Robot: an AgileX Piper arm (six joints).
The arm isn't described. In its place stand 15 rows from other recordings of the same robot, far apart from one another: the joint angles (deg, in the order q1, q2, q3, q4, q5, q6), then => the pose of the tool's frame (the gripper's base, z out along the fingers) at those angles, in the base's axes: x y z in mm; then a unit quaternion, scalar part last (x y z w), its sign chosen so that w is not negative.
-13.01 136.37 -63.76 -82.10 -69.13 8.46 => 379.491 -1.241 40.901 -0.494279 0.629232 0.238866 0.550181
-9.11 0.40 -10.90 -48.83 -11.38 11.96 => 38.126 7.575 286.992 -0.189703 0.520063 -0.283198 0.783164
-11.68 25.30 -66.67 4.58 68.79 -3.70 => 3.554 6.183 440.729 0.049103 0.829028 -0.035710 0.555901
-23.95 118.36 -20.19 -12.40 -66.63 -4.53 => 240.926 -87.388 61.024 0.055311 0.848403 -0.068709 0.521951
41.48 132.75 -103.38 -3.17 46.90 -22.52 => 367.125 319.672 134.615 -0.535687 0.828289 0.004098 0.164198
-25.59 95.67 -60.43 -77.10 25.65 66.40 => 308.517 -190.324 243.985 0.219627 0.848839 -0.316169 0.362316
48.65 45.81 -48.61 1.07 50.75 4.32 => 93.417 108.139 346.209 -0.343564 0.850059 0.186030 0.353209
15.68 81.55 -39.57 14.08 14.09 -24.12 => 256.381 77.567 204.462 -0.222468 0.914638 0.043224 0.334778
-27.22 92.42 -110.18 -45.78 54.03 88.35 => 280.331 -203.549 494.096 0.655438 0.465886 -0.102981 0.585445
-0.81 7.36 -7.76 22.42 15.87 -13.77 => 61.878 8.617 228.274 0.023942 0.761596 0.079560 0.642704
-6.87 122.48 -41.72 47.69 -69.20 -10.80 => 320.754 -102.010 85.608 0.335025 0.694610 -0.277825 0.572790
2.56 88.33 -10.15 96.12 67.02 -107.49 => 138.922 89.595 141.316 -0.178653 0.800464 0.527595 0.221322
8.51 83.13 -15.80 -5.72 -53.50 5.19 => 226.445 41.255 181.977 -0.070586 0.756789 0.088569 0.643773
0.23 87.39 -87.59 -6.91 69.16 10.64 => 313.371 -8.974 370.322 0.080059 0.969262 -0.038138 0.229495
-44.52 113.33 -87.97 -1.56 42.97 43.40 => 306.032 -303.316 219.075 0.669946 0.705600 -0.013579 0.230471
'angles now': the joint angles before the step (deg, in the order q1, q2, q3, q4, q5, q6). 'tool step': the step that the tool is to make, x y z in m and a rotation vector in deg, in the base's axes. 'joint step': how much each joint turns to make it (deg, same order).
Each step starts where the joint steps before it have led.
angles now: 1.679, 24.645, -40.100, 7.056, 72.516, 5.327
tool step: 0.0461, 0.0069, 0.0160, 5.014, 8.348, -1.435
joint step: -0.007, 13.987, -6.246, 3.713, 0.013, 3.043
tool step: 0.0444, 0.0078, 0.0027, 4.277, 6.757, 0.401
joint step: 0.033, 11.784, -4.766, 4.391, -0.456, 0.269
